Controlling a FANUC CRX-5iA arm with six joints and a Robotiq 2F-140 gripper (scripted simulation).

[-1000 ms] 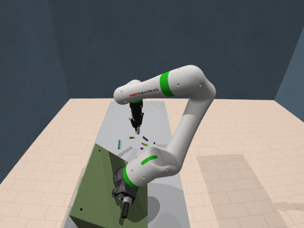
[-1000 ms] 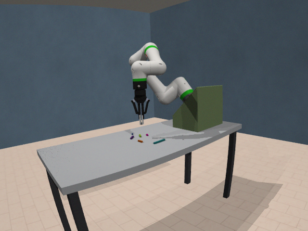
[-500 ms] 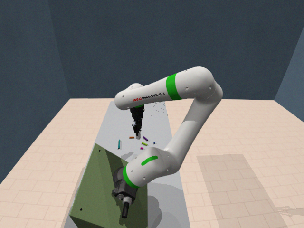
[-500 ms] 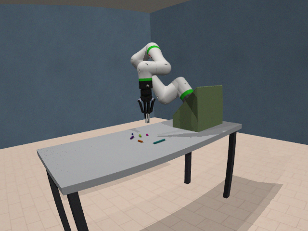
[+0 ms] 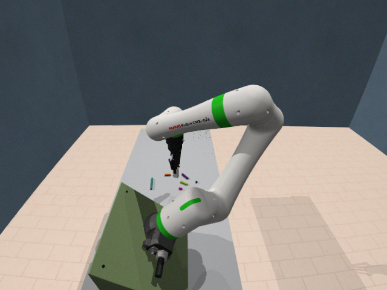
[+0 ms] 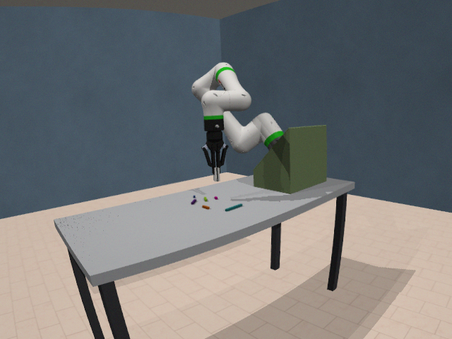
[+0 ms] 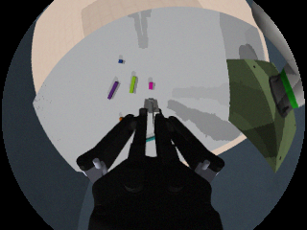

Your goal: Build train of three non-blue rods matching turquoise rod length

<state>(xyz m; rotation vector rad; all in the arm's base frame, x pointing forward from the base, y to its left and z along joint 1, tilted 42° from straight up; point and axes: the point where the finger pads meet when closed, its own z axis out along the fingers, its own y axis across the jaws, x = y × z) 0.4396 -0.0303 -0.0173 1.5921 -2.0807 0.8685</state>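
My gripper is now 13 cm above the magenta rod, 3 cm to the left of it and 1 cm past it. From my hand the other things lie so: grey rod (3 cm below); then purple rod (13 cm below, 11 cm ahead, 4 cm to the right); then lime rod (13 cm below, 4 cm to the right, 4 cm ahead).
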